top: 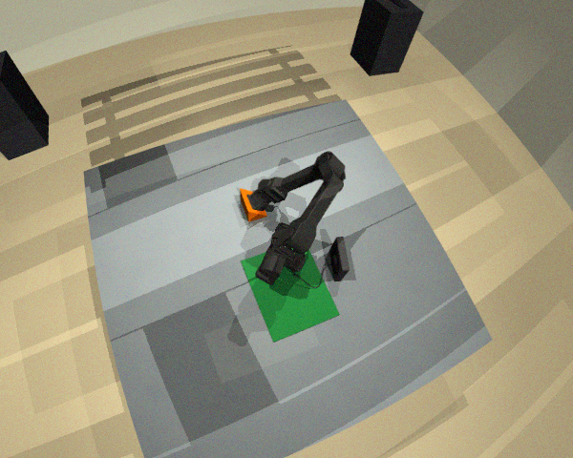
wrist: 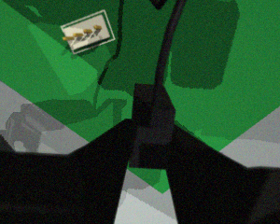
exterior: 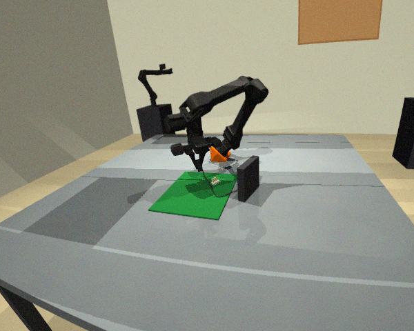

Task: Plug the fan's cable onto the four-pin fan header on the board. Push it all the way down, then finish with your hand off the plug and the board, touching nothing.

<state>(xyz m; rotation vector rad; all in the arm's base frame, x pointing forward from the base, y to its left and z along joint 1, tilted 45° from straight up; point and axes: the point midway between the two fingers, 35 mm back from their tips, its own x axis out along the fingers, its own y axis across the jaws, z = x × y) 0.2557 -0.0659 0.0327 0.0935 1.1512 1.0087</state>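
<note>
My gripper tip is 70 mm to the right of the header, 70 mm above it and 10 mm short of it. The rest, counted from my gripper tip: black fan 190 mm to the left, 60 mm ahead, 10 mm below; then green board 80 mm below, 80 mm ahead, 20 mm to the left; then black plug 10 mm ahead, 10 mm above.
</note>
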